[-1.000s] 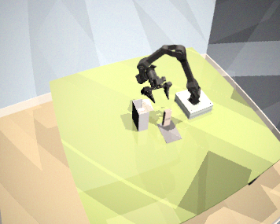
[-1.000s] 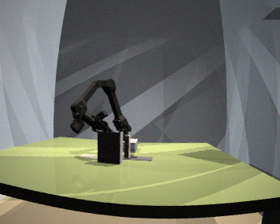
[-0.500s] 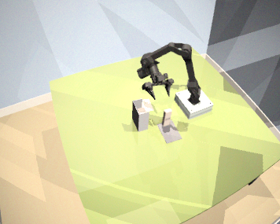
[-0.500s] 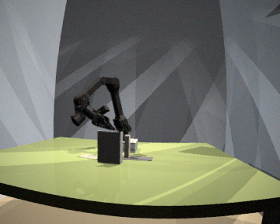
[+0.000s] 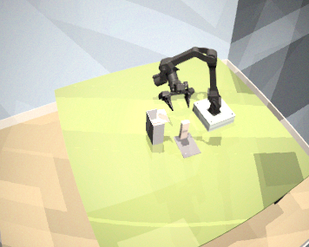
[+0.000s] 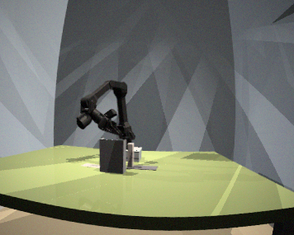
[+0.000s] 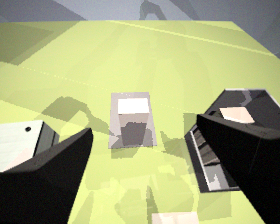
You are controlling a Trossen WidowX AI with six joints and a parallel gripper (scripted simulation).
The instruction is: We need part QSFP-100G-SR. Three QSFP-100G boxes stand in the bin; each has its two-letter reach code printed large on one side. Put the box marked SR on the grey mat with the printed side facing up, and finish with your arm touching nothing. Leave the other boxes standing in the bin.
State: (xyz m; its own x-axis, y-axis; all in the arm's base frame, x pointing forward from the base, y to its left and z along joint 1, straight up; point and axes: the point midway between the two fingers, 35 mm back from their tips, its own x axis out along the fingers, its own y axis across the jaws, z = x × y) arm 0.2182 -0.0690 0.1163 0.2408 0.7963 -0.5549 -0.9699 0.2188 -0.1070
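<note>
My gripper tip is 20 mm short of the grey mat, 110 mm to the right of it and 160 mm above it. Round my gripper tip: white card (20 mm ahead, 140 mm to the right, 160 mm below).
</note>
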